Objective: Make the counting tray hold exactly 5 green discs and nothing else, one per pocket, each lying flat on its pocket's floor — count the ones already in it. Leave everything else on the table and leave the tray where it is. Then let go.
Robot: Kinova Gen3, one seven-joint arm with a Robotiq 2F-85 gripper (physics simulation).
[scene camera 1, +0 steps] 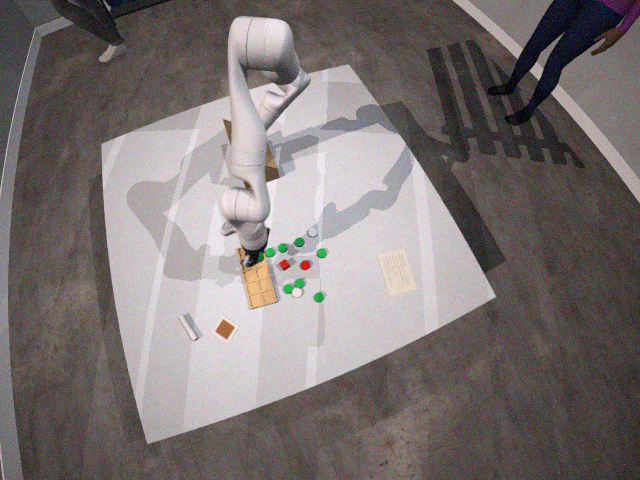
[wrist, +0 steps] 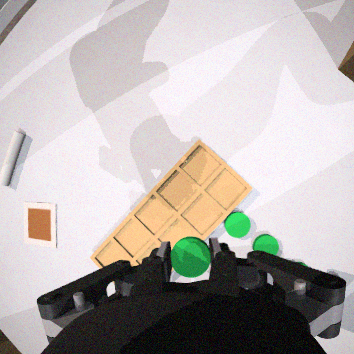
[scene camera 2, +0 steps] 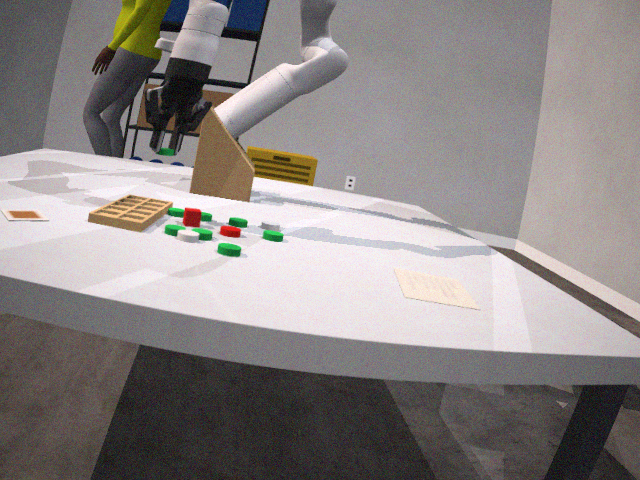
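Note:
The tan counting tray [scene camera 1: 263, 305] [scene camera 2: 116, 223] [wrist: 202, 189] lies on the table with two rows of pockets. The pockets that show in the wrist view are empty; the gripper hides the near end there. My gripper [scene camera 1: 251, 261] [scene camera 2: 166, 148] [wrist: 189, 250] is shut on a green disc [scene camera 2: 166, 151] [wrist: 190, 257], held well above the table. In the wrist view the disc overlaps the tray's near long side. Several green discs lie on the table beside the tray, among them one near its long side [scene camera 1: 269, 252] [wrist: 237, 224] and one farther out [scene camera 1: 318, 297] [scene camera 2: 229, 249].
A red cube [scene camera 1: 284, 264] [scene camera 2: 192, 217], a red disc [scene camera 1: 305, 265] [scene camera 2: 230, 231] and white discs [scene camera 1: 297, 292] [scene camera 2: 188, 235] lie among the green ones. A framed brown card [scene camera 1: 225, 329] [wrist: 40, 224], white cylinder [scene camera 1: 188, 327] [wrist: 13, 157], paper sheet [scene camera 1: 397, 272] [scene camera 2: 436, 288] and brown upright block [scene camera 2: 222, 165] are around.

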